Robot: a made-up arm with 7 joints.
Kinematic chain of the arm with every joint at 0, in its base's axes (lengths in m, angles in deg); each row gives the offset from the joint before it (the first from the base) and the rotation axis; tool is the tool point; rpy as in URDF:
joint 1: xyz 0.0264 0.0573 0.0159 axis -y
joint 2: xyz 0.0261 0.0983 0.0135 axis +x
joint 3: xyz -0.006 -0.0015 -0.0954 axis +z
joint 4: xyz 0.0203 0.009 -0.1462 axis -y
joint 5: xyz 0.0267 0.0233 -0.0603 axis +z
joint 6: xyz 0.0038 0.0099 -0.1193 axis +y
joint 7: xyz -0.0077 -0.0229 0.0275 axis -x
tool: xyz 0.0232 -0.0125 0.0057 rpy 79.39 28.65 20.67
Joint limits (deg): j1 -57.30..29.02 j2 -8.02..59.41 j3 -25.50..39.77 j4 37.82..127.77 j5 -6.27..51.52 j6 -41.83..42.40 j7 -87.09..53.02
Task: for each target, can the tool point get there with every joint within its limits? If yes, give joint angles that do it. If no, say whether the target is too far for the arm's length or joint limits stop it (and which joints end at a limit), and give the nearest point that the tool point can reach.
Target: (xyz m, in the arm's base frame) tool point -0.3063 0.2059 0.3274
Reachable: no: joint limits stop it (at a limit: joint 1, joint 2, joint 3, joint 4, joint 5, joint 6, joint 7) | nearest point 0.0545 0.2902 0.1014 | short by 0.434 m
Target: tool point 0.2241 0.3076 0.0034
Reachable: yes | joints 19.87 49.20 -0.26 92.68 40.76 7.80 24.99
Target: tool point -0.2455 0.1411 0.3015
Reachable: no: joint limits stop it (at a limit: joint 1, joint 2, joint 3, joint 4, joint 5, joint 6, joint 7) | nearest point 0.0545 0.2902 0.1014 | short by 0.390 m
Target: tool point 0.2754 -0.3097 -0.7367
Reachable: no: too far | nearest point 0.1430 0.0420 -0.3366 | short by 0.549 m
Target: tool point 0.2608 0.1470 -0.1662
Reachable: yes | joints 8.41 7.54 -15.43 73.55 10.76 26.68 2.42
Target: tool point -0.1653 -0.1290 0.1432
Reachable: no: joint limits stop it (at a limit: joint 1, joint 2, joint 3, joint 4, joint 5) | nearest point 0.0150 0.0973 -0.1329 | short by 0.400 m
